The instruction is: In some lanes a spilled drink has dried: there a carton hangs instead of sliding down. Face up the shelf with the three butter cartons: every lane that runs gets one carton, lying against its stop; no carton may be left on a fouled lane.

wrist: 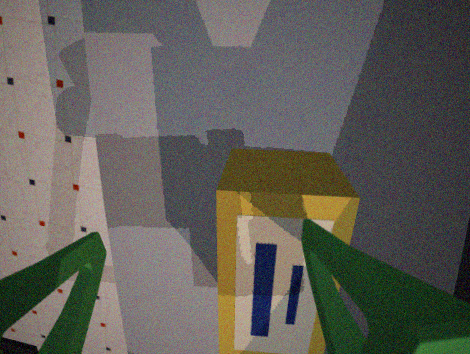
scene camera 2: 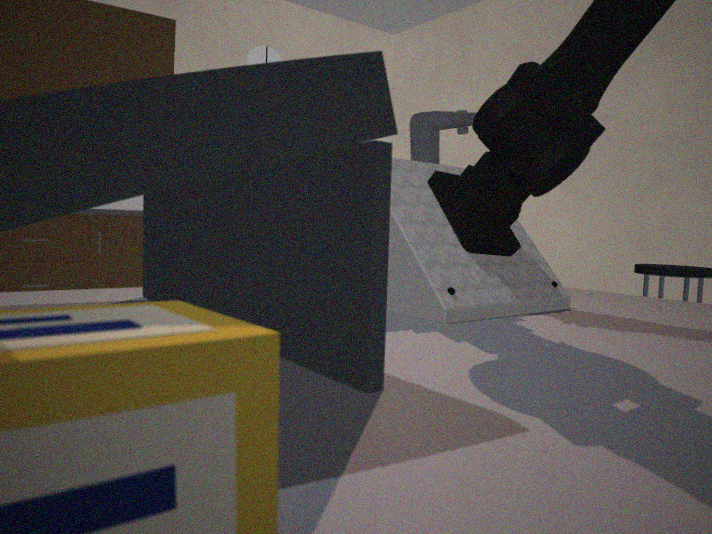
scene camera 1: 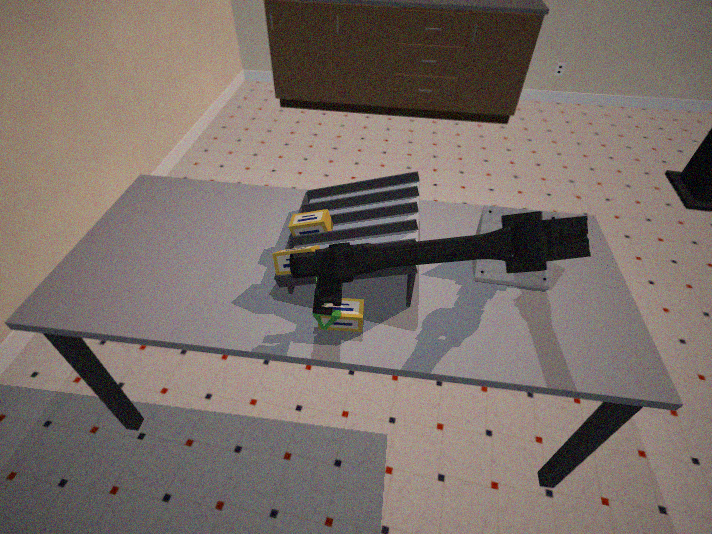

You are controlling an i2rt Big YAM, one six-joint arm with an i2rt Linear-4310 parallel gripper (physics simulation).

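Pixels of known places: gripper, fingertip midpoint: (wrist: 201, 236) (scene camera 1: 324, 315); arm's base, link origin: (scene camera 2: 469, 217).
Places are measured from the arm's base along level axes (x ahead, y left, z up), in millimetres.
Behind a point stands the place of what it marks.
A yellow-and-white butter carton (scene camera 1: 351, 323) {z -73, x 454, y 361 mm} (scene camera 2: 255, 402) {z -61, x 431, y 359 mm} (wrist: 285, 172) {z -71, x 548, y 341 mm} lies on the table in front of the shelf. My gripper (scene camera 1: 327, 317) {z -38, x 522, y 377 mm} (wrist: 201, 236) {z -38, x 522, y 377 mm} is open and empty above that carton's left end in scene camera 1; in the wrist view the right finger overlaps the carton and the left finger stands well away from it. The sloped shelf (scene camera 1: 376, 231) (scene camera 2: 258, 229) has several lanes between dark dividers. One carton (scene camera 1: 310, 223) {z 9, x 645, y 72 mm} sits at the low left end of a middle lane. Another carton (scene camera 1: 282, 262) {z -5, x 680, y 243 mm} is at the low end of the nearest lane, partly hidden by the arm. Its contact with the stop is hidden.
The arm reaches over the shelf's near side from its grey base block (scene camera 1: 483, 278) {z -95, x 95, y 91 mm} (scene camera 2: 419, 201) {z 16, x 73, y -10 mm} at the right of the table (scene camera 1: 143, 258) {z -109, x 1162, y 222 mm}. The table's front edge is close to the loose carton. A brown cabinet (scene camera 1: 373, 51) stands behind, away from the table.
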